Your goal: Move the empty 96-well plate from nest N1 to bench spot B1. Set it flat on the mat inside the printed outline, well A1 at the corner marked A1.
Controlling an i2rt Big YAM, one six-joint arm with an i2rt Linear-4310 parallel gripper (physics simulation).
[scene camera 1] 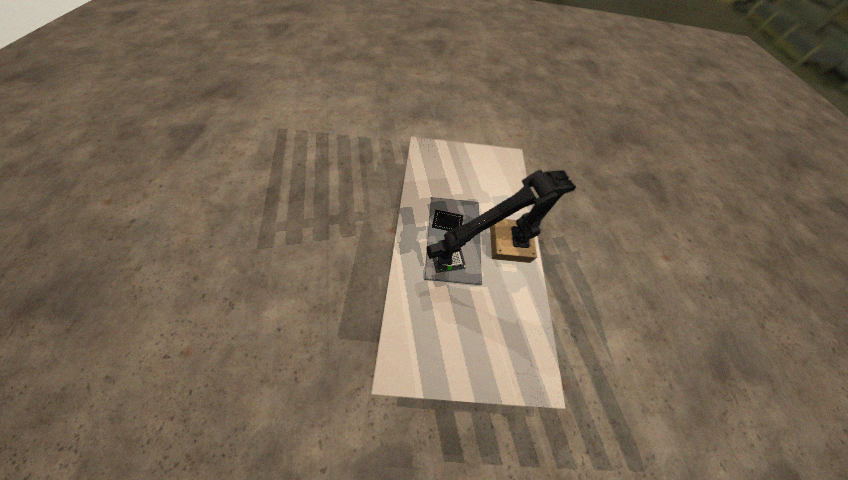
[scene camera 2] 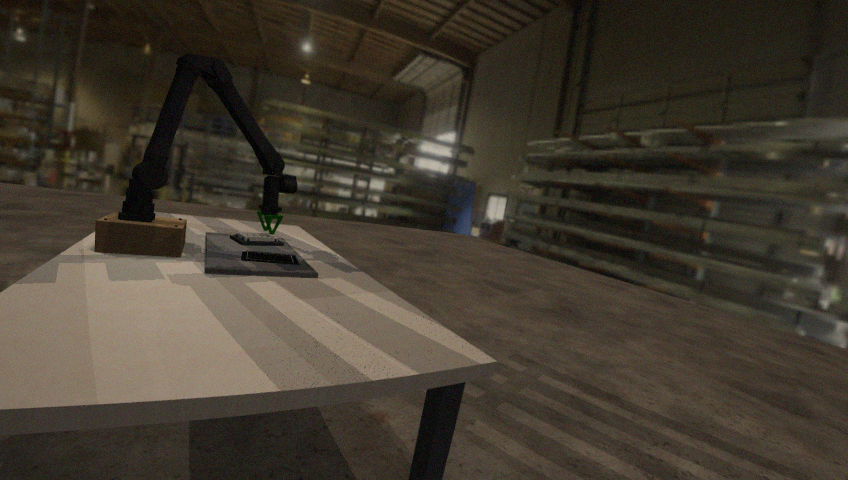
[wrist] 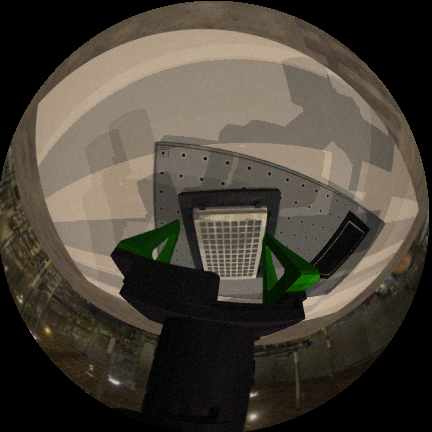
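The pale 96-well plate lies in the dark nest, which is N1. My gripper is open and empty, pointing down a little above the plate. In the wrist view, one green finger stands left of the plate and the other overlaps its right edge. The arm hides part of the plate in scene camera 1. The black mat of B1 has a thin printed outline; its A1 mark is too small to read.
The nest and mat sit on a grey perforated board on the pale table. The arm's wooden base block stands beside the board. Striped shadows cross the table.
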